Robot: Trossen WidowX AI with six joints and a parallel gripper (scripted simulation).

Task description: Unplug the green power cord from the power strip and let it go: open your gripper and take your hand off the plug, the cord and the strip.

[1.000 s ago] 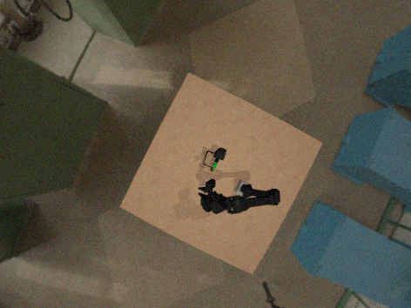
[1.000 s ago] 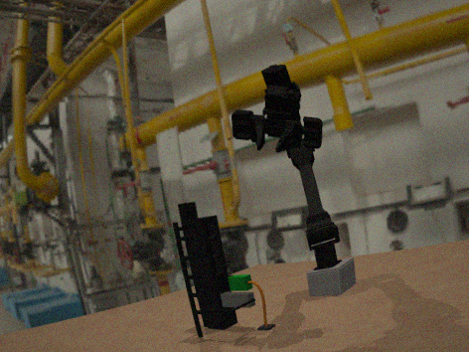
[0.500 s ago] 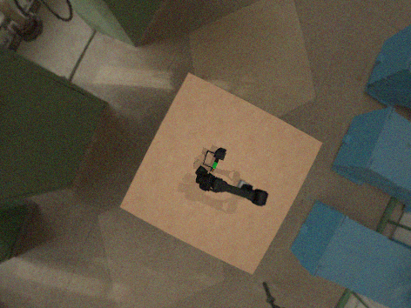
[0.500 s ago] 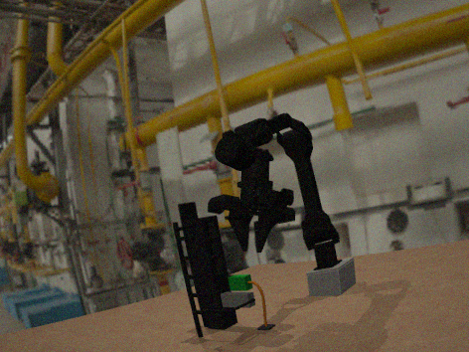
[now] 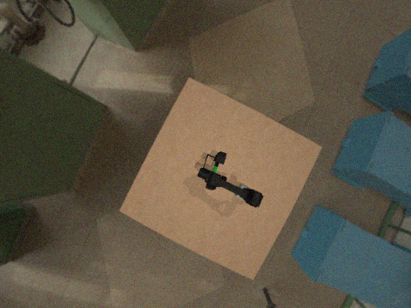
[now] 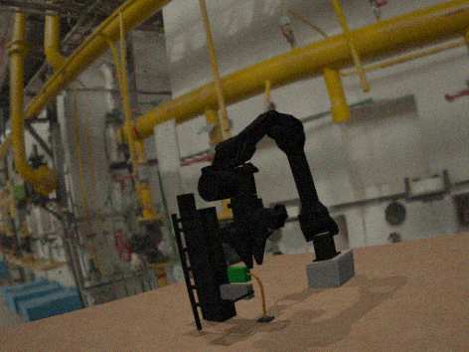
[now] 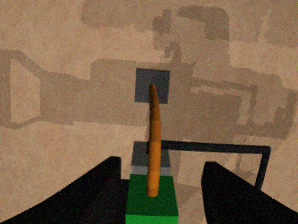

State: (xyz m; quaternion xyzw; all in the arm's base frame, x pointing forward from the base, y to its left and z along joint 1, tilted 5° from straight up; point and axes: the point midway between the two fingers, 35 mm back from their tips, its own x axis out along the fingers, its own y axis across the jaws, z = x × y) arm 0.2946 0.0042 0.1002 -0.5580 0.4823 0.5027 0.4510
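Now: the green plug 70 mm to the right of my gripper tip, 10 mm below it and 10 mm ahead of it.
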